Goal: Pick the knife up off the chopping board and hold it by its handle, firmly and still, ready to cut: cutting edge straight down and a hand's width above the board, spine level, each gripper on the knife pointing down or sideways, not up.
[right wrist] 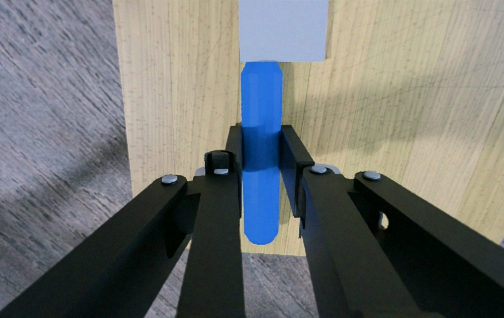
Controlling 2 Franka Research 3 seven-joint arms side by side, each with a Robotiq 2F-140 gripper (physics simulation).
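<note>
The knife has a blue handle point(262, 95) and a pale grey blade point(283, 30). In the right wrist view the handle runs down the middle, and part of the blade shows at the top edge with its broad side facing the camera. The knife lies flat over the wooden chopping board point(175, 90); any small gap under it cannot be told. My right gripper point(260, 145) points down and is shut on the handle, with one finger against each long side, around its middle. The blade's tip is out of view. My left gripper does not show.
A grey, wood-grained table top point(60, 100) shows to the left of the board and below its near edge point(290, 252). The handle's butt end is close to that near edge. A soft shadow falls across the board to the right of the handle.
</note>
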